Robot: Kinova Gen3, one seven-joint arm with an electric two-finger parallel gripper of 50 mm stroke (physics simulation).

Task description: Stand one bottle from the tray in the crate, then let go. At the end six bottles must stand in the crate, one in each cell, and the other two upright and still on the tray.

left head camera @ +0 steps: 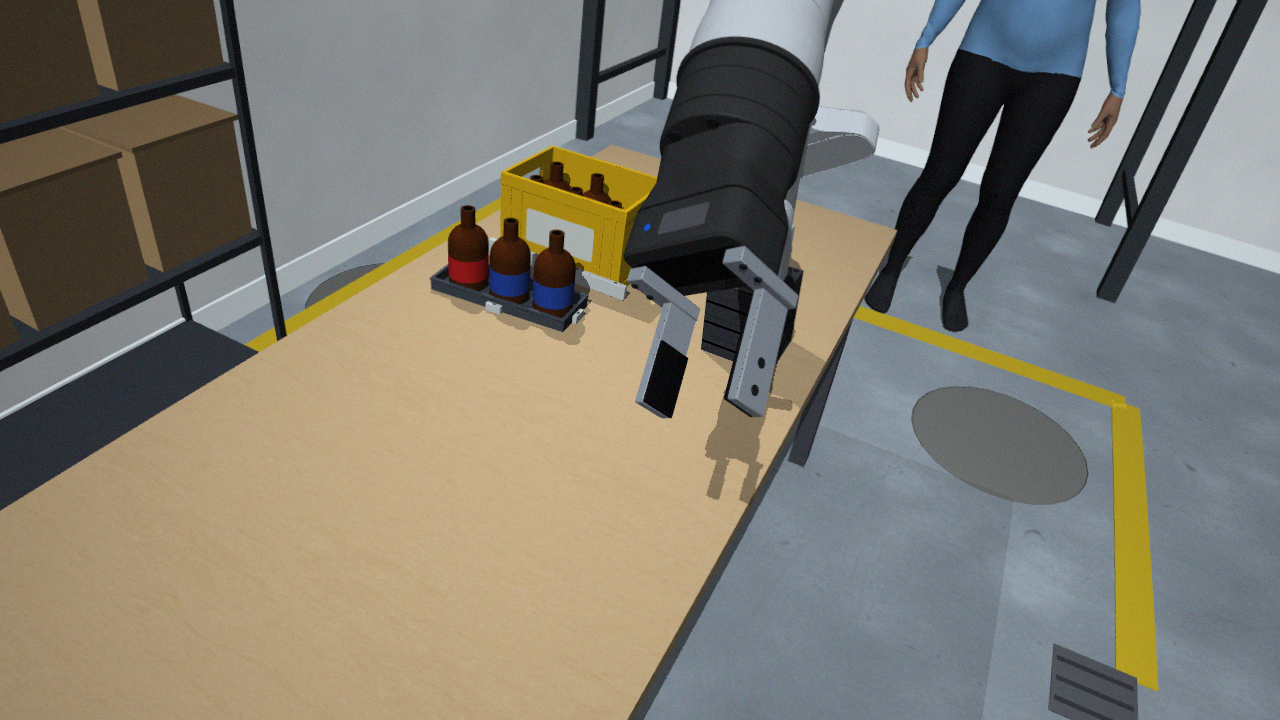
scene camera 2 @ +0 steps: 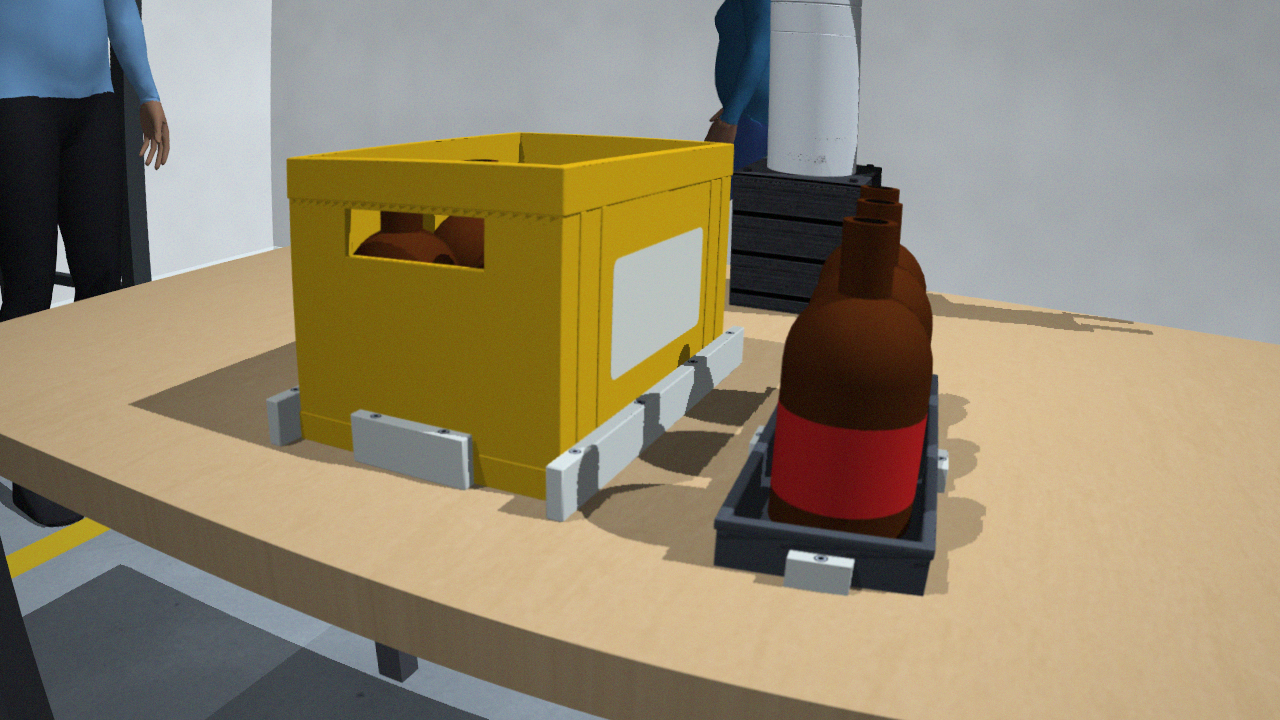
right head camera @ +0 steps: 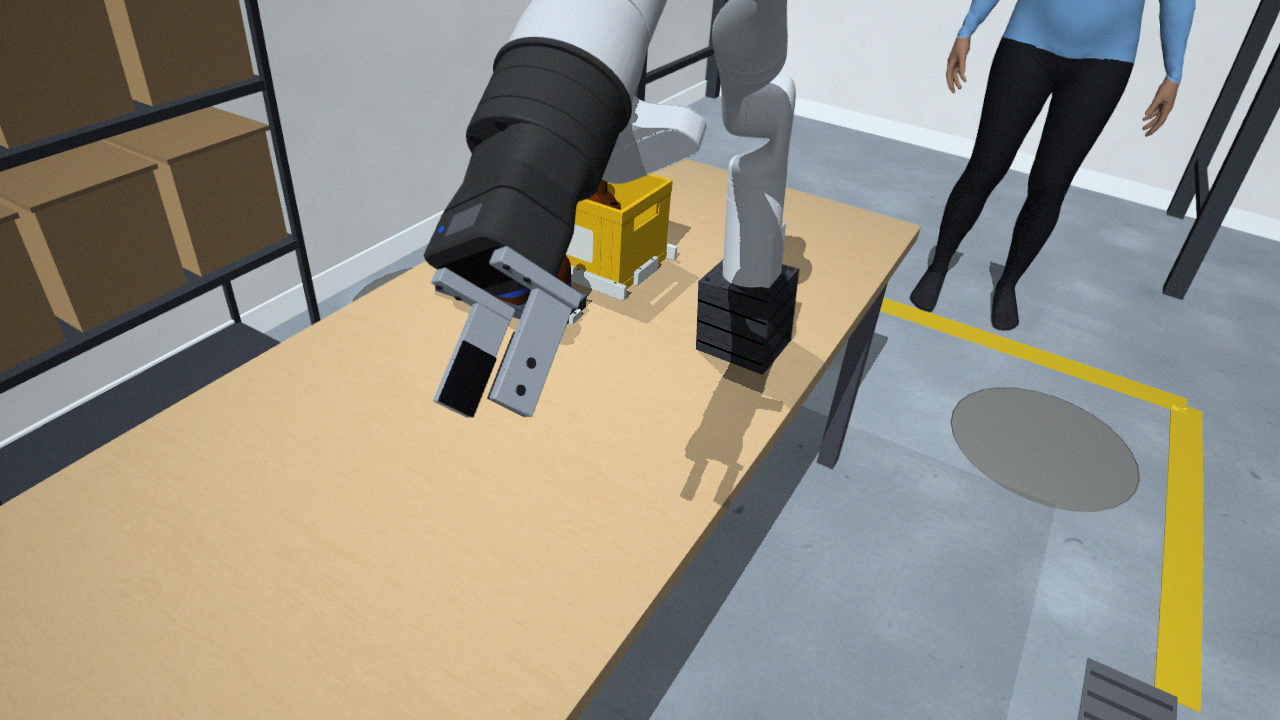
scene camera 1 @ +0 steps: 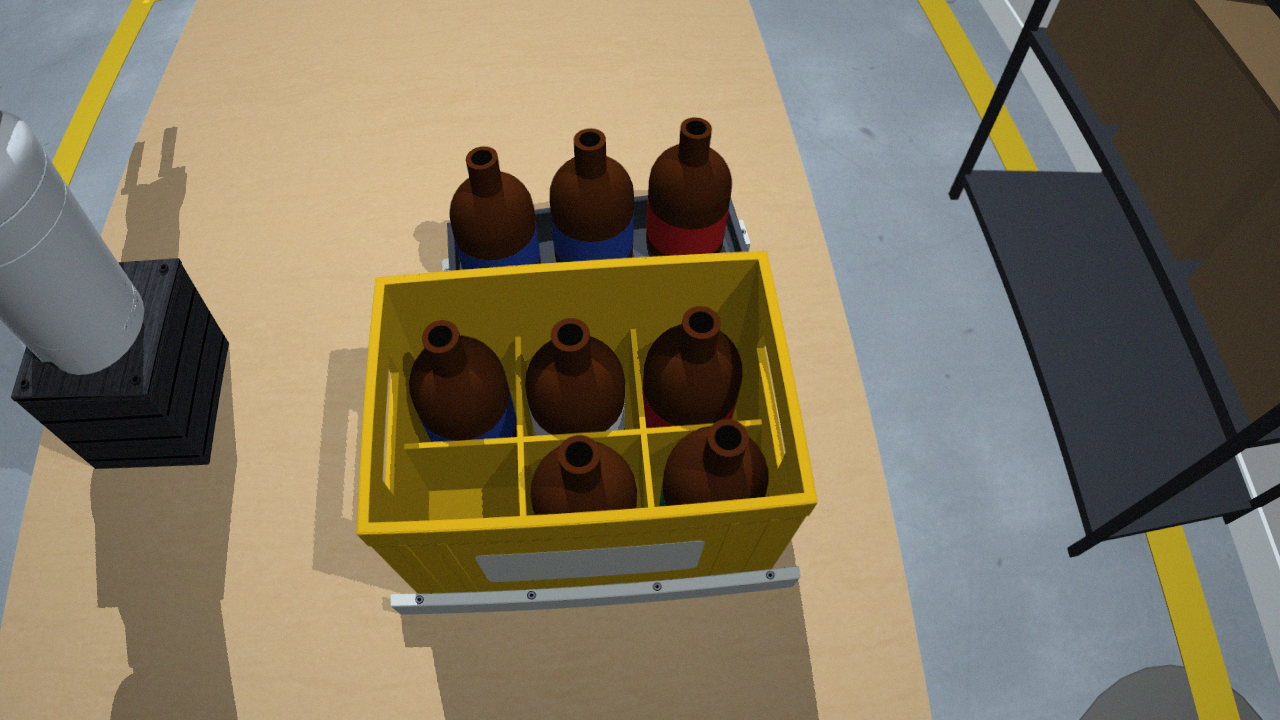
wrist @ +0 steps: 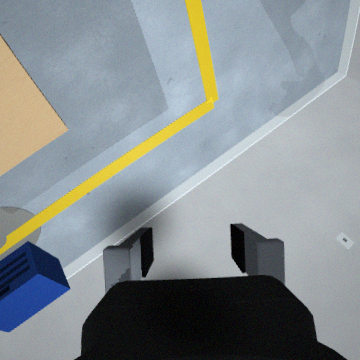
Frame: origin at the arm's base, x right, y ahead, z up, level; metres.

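Seen in the pictures: gripper, between the fingertips: [left head camera: 696, 409] [right head camera: 479, 409] [wrist: 191, 241]; arm's base, origin of its link: [scene camera 2: 811, 168] [right head camera: 749, 274] [scene camera 1: 95, 325].
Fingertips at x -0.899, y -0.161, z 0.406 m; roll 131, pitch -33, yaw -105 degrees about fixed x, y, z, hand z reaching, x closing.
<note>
Offsets run from my fingertips to a thing's middle. "pt": to the spot under its first point.
The yellow crate @[dx +1.016, dy +0.554, dz -0.460 m] [left head camera: 613, 250] [right head camera: 640, 241] [scene camera 1: 438, 555] [scene camera 2: 429, 340] holds three upright bottles @[dx +0.964, dy +0.466, dz -0.462 m] [scene camera 1: 460, 389] @[dx +0.973, dy +0.553, dz -0.462 m] [scene camera 1: 575, 385] @[dx +0.975, dy +0.641, dz -0.462 m] [scene camera 1: 691, 376] in its tray-side row. The other row holds two bottles @[dx +1.059, dy +0.550, dz -0.462 m] [scene camera 1: 583, 483] @[dx +1.060, dy +0.643, dz -0.462 m] [scene camera 1: 714, 465]; its left cell @[pt dx +1.015, dy +0.447, dz -0.539 m] [scene camera 1: 456, 492] in scene camera 1 is empty. On the dark tray [left head camera: 456, 291] [scene camera 2: 751, 550] stand a red-labelled bottle @[dx +0.786, dy +0.672, dz -0.465 m] [left head camera: 468, 255] [scene camera 1: 689, 192] [scene camera 2: 850, 402], a middle blue-labelled bottle @[dx +0.790, dy +0.584, dz -0.465 m] [left head camera: 510, 264] [scene camera 1: 591, 201] and an end blue-labelled bottle @[dx +0.798, dy +0.497, dz -0.465 m] [left head camera: 554, 277] [scene camera 1: 492, 214]. My gripper [left head camera: 704, 407] [right head camera: 483, 404] [wrist: 191, 241] is open and empty, above the table, away from tray and crate.
The arm's black base block [right head camera: 747, 317] [scene camera 1: 125, 376] stands beside the crate, near the table edge. Pale rails @[dx +1.115, dy +0.549, dz -0.532 m] [scene camera 1: 595, 591] [scene camera 2: 411, 447] border the crate's foot. A dark shelf unit [left head camera: 253, 161] with cartons stands beyond the table. A person [left head camera: 1011, 152] stands behind the table.
</note>
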